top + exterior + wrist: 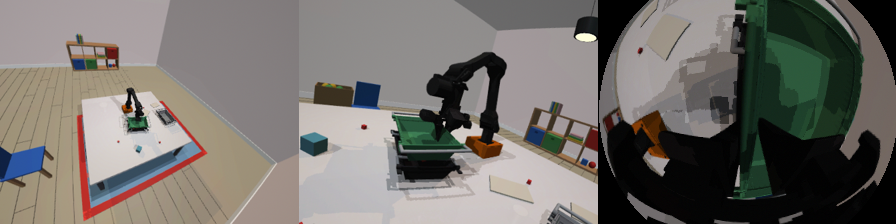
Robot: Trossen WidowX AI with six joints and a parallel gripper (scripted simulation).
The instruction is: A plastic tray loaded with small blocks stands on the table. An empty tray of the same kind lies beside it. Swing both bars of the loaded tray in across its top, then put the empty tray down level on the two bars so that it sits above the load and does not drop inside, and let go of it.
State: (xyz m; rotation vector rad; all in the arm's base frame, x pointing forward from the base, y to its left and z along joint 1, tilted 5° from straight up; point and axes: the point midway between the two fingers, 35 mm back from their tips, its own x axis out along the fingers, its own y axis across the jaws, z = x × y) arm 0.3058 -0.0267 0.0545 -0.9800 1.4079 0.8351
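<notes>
The green tray lies 7 cm ahead of my gripper tip, 3 cm to the right of it and 3 cm above it. Round my gripper tip: teal cube (36 cm ahead, 18 cm to the right, 6 cm below).
</notes>
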